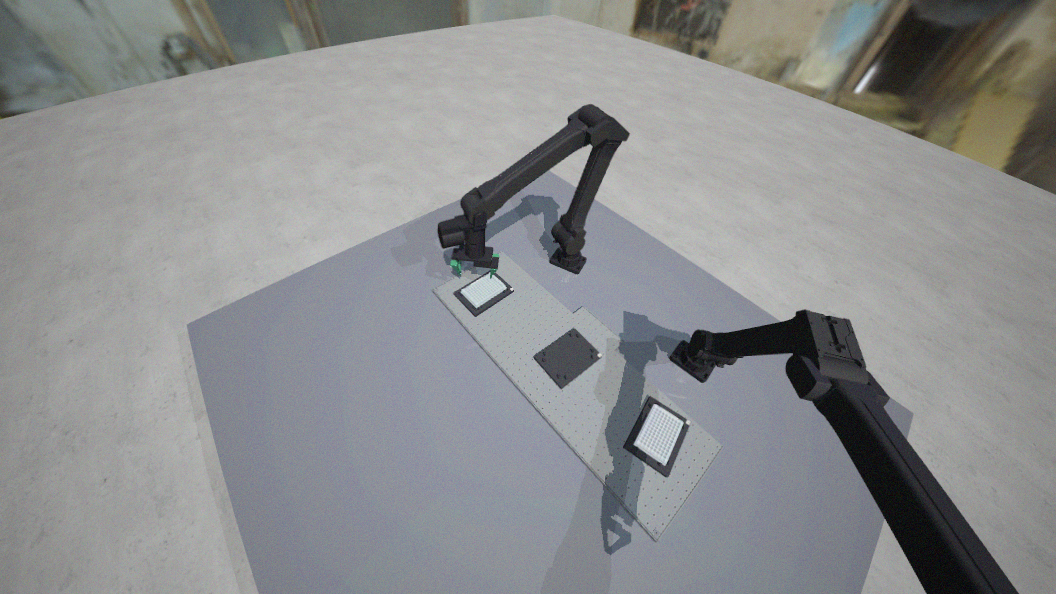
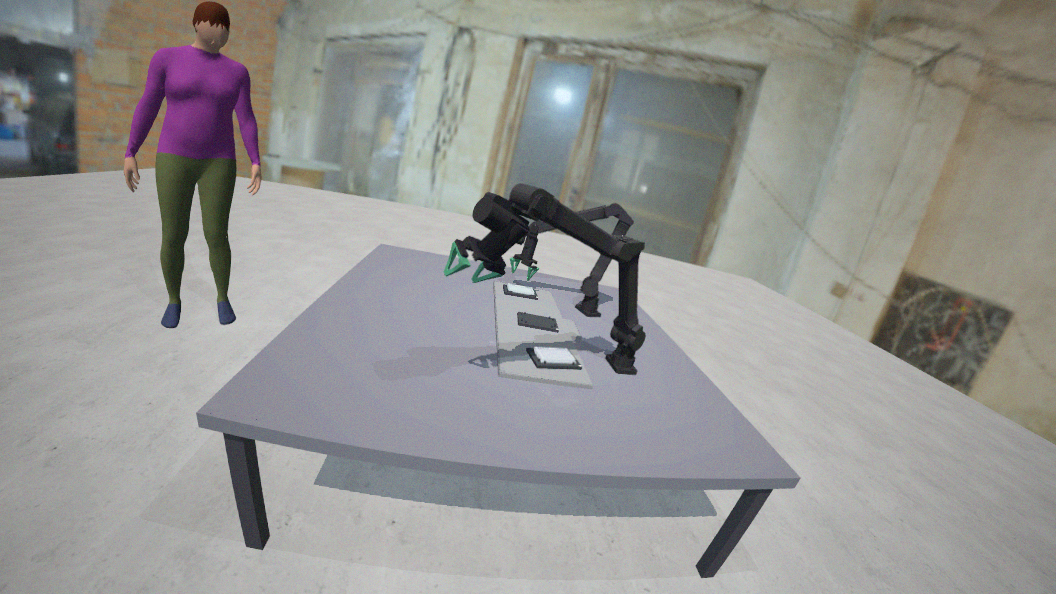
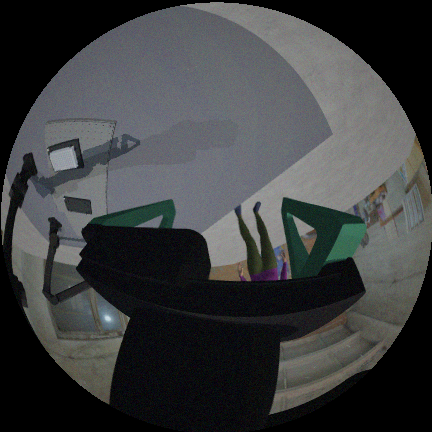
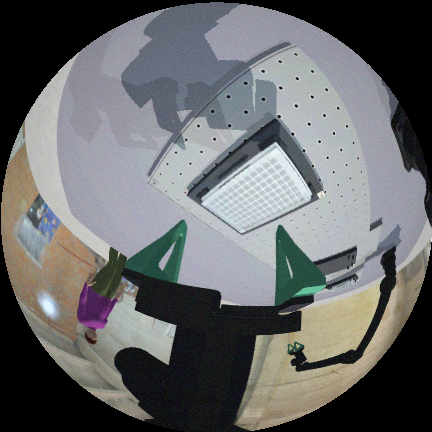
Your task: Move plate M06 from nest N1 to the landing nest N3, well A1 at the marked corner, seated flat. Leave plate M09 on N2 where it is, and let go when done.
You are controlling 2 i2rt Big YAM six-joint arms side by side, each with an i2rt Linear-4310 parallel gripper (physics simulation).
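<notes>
A white well plate (image 1: 484, 290) (image 2: 520, 290) (image 4: 257, 190) lies in a black nest at the board's far end. Another white plate (image 1: 660, 434) (image 2: 553, 357) (image 3: 64, 159) lies in the nest at the near end. Neither label is readable, so I cannot tell M06 from M09. The middle nest (image 1: 567, 357) (image 2: 537, 321) (image 3: 78, 205) is empty, with a white mark at one corner. My right gripper (image 1: 474, 273) (image 2: 522, 274) (image 4: 230, 225) is open and empty, above and beside the far plate. My left gripper (image 2: 460, 277) (image 3: 226, 204) is open and empty, high above the table, away from the plates.
The nests stand in a row on a pale perforated board (image 1: 502, 332) (image 4: 300, 90) on the grey table (image 1: 332, 413) (image 2: 384, 391). Both arm bases stand along one long side of the board. The left arm's shadow crosses its near part. A person (image 2: 199, 103) stands beyond the table.
</notes>
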